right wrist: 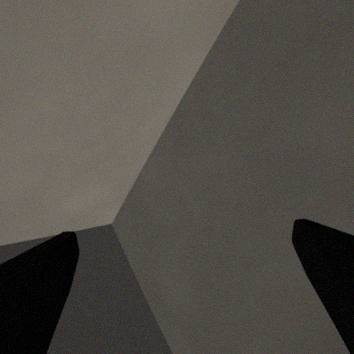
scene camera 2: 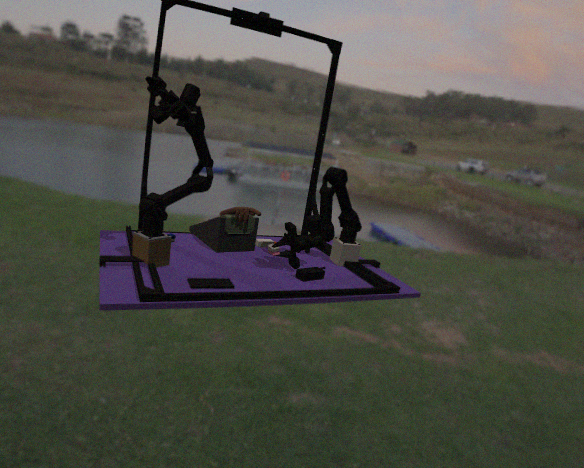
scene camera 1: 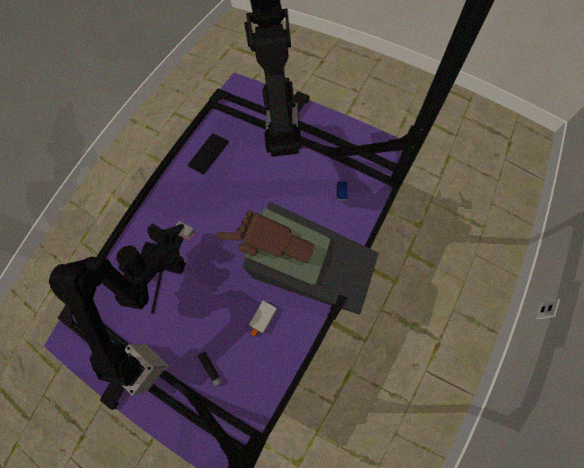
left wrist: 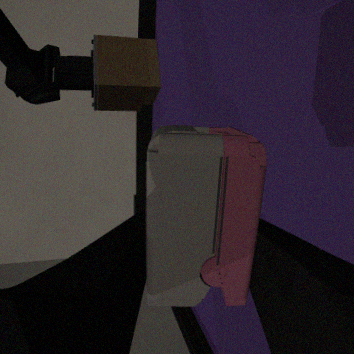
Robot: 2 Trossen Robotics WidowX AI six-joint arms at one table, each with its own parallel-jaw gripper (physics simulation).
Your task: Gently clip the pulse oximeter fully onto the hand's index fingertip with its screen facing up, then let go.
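Places are measured from the left arm's base along level axes (x ahead, y left, z up), in centimetres.
Pixels of known places: left gripper, fingertip midpoint: point(scene camera 2: 272, 250) point(scene camera 1: 184, 228) point(left wrist: 194, 223); right gripper, fingertip midpoint: point(right wrist: 186, 236) point(scene camera 2: 152, 84); left arm's base, link origin: point(scene camera 2: 347, 241) point(scene camera 1: 130, 369); right arm's base, link origin: point(scene camera 2: 152, 234) point(left wrist: 92, 74).
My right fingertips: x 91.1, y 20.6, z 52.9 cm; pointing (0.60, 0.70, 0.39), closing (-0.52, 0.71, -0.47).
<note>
Ahead of a thing's pixels: the offset from my right fingertips to its top centre. "*": to the spot under its first point.
The pulse oximeter @[dx -51.7, dy -6.6, dz -52.8 cm] point(scene camera 1: 186, 230) point(scene camera 2: 273, 248) point(left wrist: 185, 215), a pale shell beside a pink one, is between the fingers of my left gripper point(scene camera 1: 183, 233) point(scene camera 2: 281, 248) point(left wrist: 194, 223), which is shut on it. The screen cannot be made out. The brown hand point(scene camera 1: 270, 235) point(scene camera 2: 242, 212) rests on a green pad @[* dx -32.8, dy -41.4, dz -52.9 cm] point(scene camera 1: 320, 245). Its index finger point(scene camera 1: 230, 235) points left in scene camera 1; the oximeter is left of the fingertip and apart from it. My right gripper point(scene camera 2: 149, 84) point(right wrist: 186, 236) is open and empty, raised high at the left of scene camera 2.
A dark wedge stand point(scene camera 1: 350, 270) point(scene camera 2: 212, 234) carries the pad. A white box with an orange end @[dx -58.2, dy -39.4, dz -60.6 cm] point(scene camera 1: 263, 316) and a dark cylinder @[dx -78.4, dy -36.1, dz -60.7 cm] point(scene camera 1: 209, 368) lie below it in scene camera 1. A blue item @[dx -12.0, dy -35.4, dz -60.2 cm] point(scene camera 1: 342, 190), a black slab @[dx -25.4, dy +10.6, dz -62.6 cm] point(scene camera 1: 208, 153) point(scene camera 2: 211, 283) and a black block @[dx -66.2, dy +0.5, dz -59.9 cm] point(scene camera 2: 310, 273) also show.
</note>
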